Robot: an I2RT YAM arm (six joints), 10 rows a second.
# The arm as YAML. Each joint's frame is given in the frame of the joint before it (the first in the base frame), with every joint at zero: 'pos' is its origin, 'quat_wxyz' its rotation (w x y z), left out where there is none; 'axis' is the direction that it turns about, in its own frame. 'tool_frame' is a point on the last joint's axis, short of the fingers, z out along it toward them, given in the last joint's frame.
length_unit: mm
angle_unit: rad
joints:
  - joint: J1
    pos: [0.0, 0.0, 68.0]
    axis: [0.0, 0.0, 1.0]
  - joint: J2
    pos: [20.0, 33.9, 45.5]
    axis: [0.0, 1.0, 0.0]
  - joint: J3
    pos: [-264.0, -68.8, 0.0]
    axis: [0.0, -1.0, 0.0]
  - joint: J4
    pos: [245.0, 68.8, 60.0]
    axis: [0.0, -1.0, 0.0]
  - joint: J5
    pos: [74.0, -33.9, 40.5]
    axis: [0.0, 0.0, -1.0]
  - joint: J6
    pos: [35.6, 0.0, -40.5]
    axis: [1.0, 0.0, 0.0]
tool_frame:
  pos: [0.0, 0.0, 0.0]
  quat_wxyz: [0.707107, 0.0, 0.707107, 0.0]
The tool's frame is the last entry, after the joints.
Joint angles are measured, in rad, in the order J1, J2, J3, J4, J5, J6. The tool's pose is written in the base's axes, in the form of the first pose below.
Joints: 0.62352, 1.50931, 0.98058, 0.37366, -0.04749, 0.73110
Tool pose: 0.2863 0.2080 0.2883 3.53 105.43 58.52
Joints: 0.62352, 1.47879, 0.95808, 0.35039, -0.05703, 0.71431
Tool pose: 0.2798 0.2037 0.2880 2.27 106.30 57.93
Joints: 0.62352, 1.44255, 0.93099, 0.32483, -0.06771, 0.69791
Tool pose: 0.2721 0.1986 0.2874 0.98 107.25 57.39
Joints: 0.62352, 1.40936, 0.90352, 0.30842, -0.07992, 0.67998
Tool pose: 0.2649 0.1940 0.2864 -0.49 107.84 57.02
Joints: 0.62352, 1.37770, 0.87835, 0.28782, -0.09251, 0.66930
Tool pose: 0.2580 0.1896 0.2850 -1.58 108.70 56.89
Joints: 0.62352, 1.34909, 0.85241, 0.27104, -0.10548, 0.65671
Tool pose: 0.2516 0.1855 0.2826 -2.79 109.53 56.71
